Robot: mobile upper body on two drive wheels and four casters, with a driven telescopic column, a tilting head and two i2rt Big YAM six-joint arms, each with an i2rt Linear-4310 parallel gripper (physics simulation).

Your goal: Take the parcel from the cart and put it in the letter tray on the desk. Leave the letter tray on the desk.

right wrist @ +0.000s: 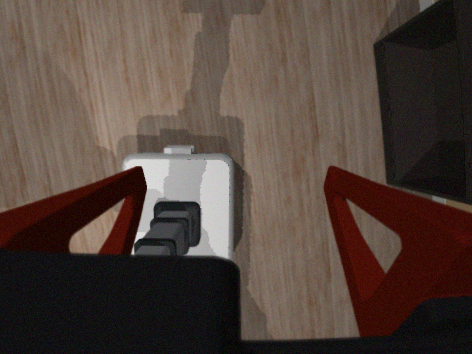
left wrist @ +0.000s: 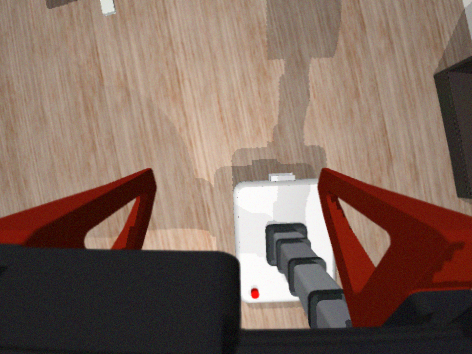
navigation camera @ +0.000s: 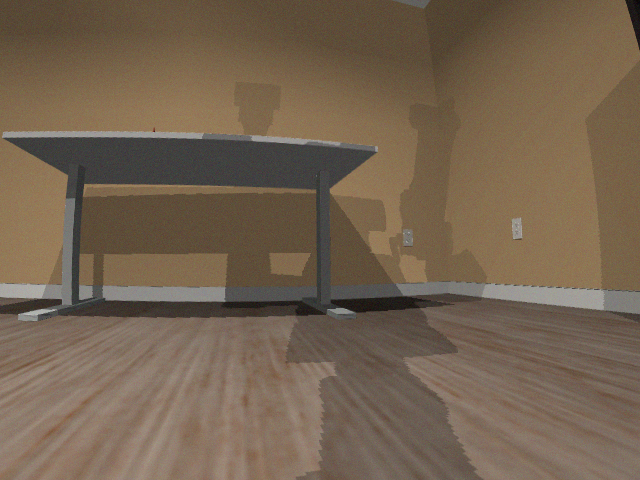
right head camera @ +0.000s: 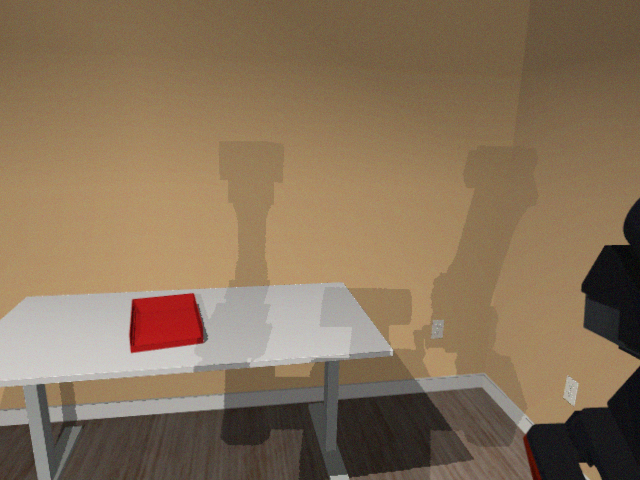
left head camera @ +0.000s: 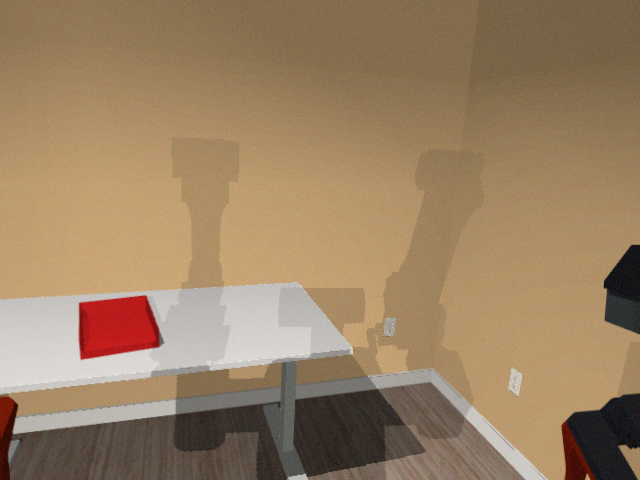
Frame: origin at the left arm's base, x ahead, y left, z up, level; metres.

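Where they show: left gripper, fingertip midpoint: (left wrist: 236,177); right gripper, fingertip midpoint: (right wrist: 235,176).
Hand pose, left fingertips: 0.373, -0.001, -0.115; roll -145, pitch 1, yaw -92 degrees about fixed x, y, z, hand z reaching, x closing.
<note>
Each offset is from my left fingertips to the top centre of the thing, as dx, dy, dz. "pt": to the spot under its first point.
A red letter tray @[+1.435, +0.311, -0.505] (left head camera: 118,325) (right head camera: 166,321) lies on the white desk (left head camera: 258,330) (right head camera: 289,330) (navigation camera: 206,160), left of the desk's middle in the right head camera view. No contents show in the tray. The parcel and the cart do not show in these views. My left gripper (left wrist: 236,177) is open, with nothing between its fingers, high above the floor and away from the desk. My right gripper (right wrist: 235,176) is open, with nothing between its fingers, also over the floor near the robot's base. Part of a red finger shows at the lower left of the left head camera view.
The robot's white base (left wrist: 255,215) (right wrist: 215,200) shows below the wrists. A dark shelf unit (left wrist: 450,115) (right wrist: 381,110) stands at the right in both wrist views. The desk has grey legs @[pt +1.581, -0.369, -1.038] (right head camera: 330,408) (navigation camera: 323,242). Walls meet in a corner right of the desk.
</note>
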